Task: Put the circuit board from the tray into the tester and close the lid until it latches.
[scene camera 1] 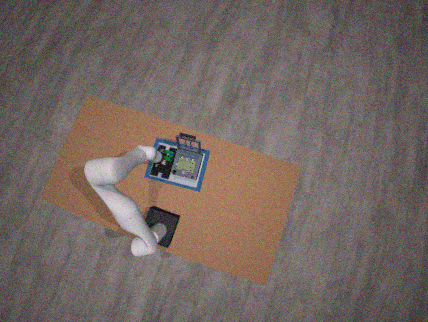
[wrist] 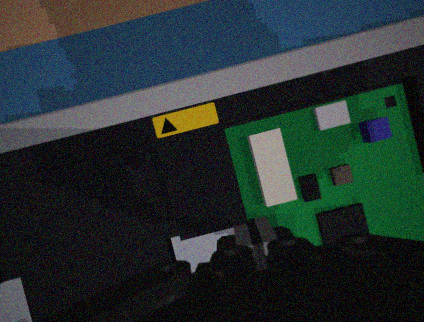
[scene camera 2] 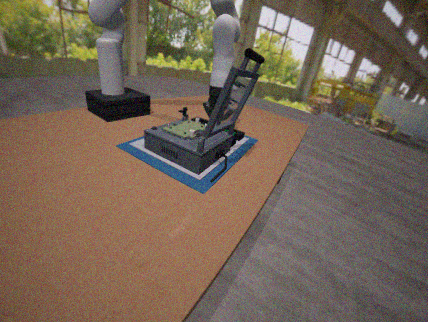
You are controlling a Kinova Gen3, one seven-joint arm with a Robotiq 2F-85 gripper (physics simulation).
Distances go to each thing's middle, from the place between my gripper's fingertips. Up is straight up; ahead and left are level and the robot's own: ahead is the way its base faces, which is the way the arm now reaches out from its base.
I see the green circuit board (wrist: 325,171) 40 mm ahead of my hand. From my hand the other things lie so: tester lid (scene camera 2: 239,84) 150 mm ahead, 160 mm to the right, 170 mm above.
